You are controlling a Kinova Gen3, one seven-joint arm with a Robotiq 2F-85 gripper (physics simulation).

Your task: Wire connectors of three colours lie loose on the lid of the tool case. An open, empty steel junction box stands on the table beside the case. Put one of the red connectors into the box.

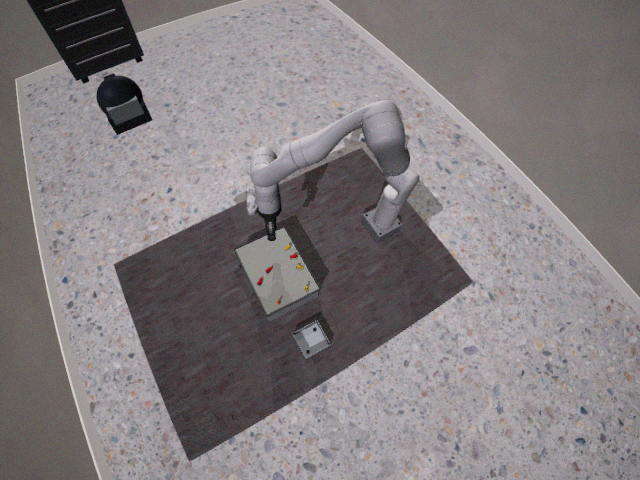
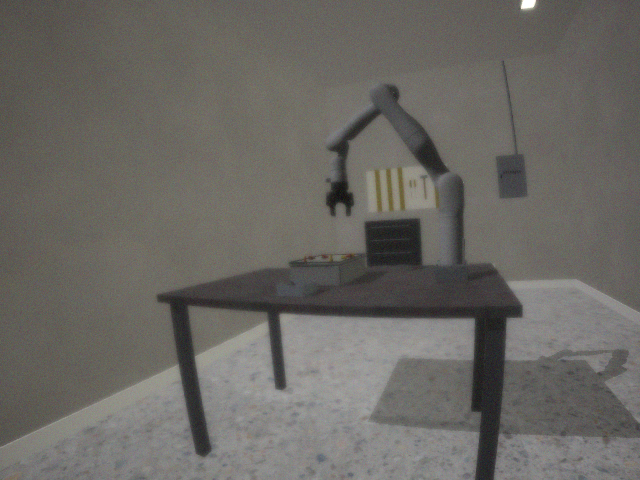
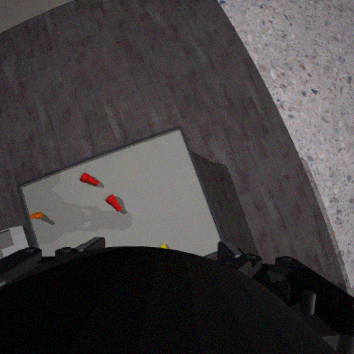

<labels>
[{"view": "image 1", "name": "steel junction box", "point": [311, 339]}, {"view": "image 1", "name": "tool case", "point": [286, 283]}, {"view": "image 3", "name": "gripper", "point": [160, 252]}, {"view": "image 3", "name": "tool case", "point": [155, 180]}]
</labels>
